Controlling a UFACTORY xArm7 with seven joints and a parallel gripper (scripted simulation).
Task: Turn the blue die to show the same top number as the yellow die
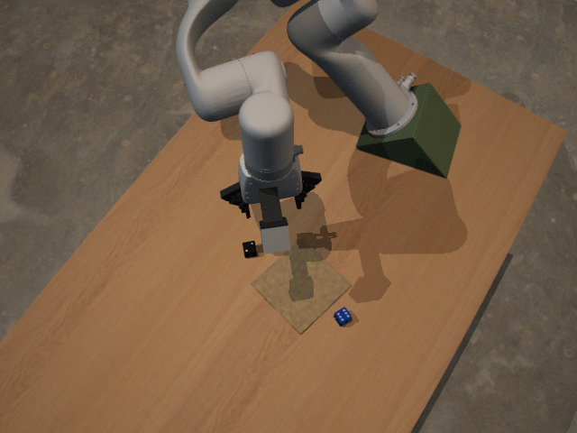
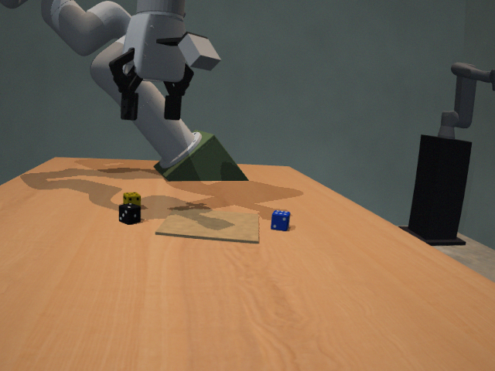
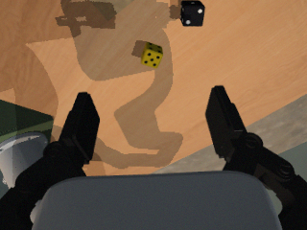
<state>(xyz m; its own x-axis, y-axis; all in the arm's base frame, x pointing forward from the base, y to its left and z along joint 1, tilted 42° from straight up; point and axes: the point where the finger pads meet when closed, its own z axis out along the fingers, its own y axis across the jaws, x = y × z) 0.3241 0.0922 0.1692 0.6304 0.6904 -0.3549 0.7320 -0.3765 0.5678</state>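
Now: the yellow die 2 cm behind my hand, 3 cm to the right of it and 15 cm below it. From my hand the other things lie so: black die: 5 cm ahead, 2 cm to the right, 15 cm below; then tan mat: 5 cm ahead, 10 cm to the left, 16 cm below; then blue die: 5 cm ahead, 21 cm to the left, 15 cm below.
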